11 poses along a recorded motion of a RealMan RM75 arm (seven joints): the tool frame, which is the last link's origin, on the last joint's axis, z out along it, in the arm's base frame.
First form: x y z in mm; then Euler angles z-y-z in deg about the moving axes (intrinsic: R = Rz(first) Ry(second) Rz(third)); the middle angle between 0 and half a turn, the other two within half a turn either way.
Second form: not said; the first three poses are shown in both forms.
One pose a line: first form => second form
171.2, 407.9, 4.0, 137.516, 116.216, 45.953 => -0.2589, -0.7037, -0.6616, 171.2; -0.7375, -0.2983, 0.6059, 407.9; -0.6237, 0.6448, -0.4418, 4.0; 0, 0, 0, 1
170.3, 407.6, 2.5, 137.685, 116.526, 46.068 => -0.2557, -0.7049, -0.6616, 170.3; -0.7411, -0.2965, 0.6023, 407.6; -0.6208, 0.6444, -0.4466, 2.5; 0, 0, 0, 1
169.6, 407.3, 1.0, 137.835, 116.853, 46.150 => -0.2521, -0.7065, -0.6613, 169.6; -0.7446, -0.2948, 0.5989, 407.3; -0.6181, 0.6434, -0.4517, 1.0; 0, 0, 0, 1
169.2, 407.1, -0.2, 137.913, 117.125, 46.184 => -0.2494, -0.7082, -0.6605, 169.2; -0.7471, -0.2933, 0.5965, 407.1; -0.6162, 0.6422, -0.4559, -0.2; 0, 0, 0, 1
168.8, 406.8, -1.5, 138.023, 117.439, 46.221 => -0.2459, -0.7101, -0.6598, 168.8; -0.7500, -0.2918, 0.5936, 406.8; -0.6140, 0.6408, -0.4608, -1.5; 0, 0, 0, 1
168.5, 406.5, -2.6, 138.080, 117.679, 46.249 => -0.2436, -0.7117, -0.6589, 168.5; -0.7521, -0.2904, 0.5916, 406.5; -0.6124, 0.6397, -0.4645, -2.6; 0, 0, 0, 1
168.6, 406.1, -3.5, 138.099, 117.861, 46.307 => -0.2426, -0.7128, -0.6580, 168.6; -0.7538, -0.2885, 0.5904, 406.1; -0.6107, 0.6392, -0.4673, -3.5; 0, 0, 0, 1
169.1, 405.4, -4.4, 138.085, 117.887, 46.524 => -0.2453, -0.7122, -0.6577, 169.1; -0.7550, -0.2853, 0.5905, 405.4; -0.6081, 0.6414, -0.4677, -4.4; 0, 0, 0, 1
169.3, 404.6, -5.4, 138.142, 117.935, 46.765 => -0.2471, -0.7113, -0.6580, 169.3; -0.7568, -0.2824, 0.5895, 404.6; -0.6052, 0.6437, -0.4685, -5.4; 0, 0, 0, 1
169.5, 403.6, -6.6, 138.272, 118.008, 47.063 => -0.2485, -0.7100, -0.6589, 169.5; -0.7593, -0.2796, 0.5876, 403.6; -0.6014, 0.6464, -0.4696, -6.6; 0, 0, 0, 1
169.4, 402.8, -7.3, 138.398, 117.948, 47.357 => -0.2510, -0.7076, -0.6606, 169.4; -0.7609, -0.2777, 0.5865, 402.8; -0.5984, 0.6498, -0.4687, -7.3; 0, 0, 0, 1
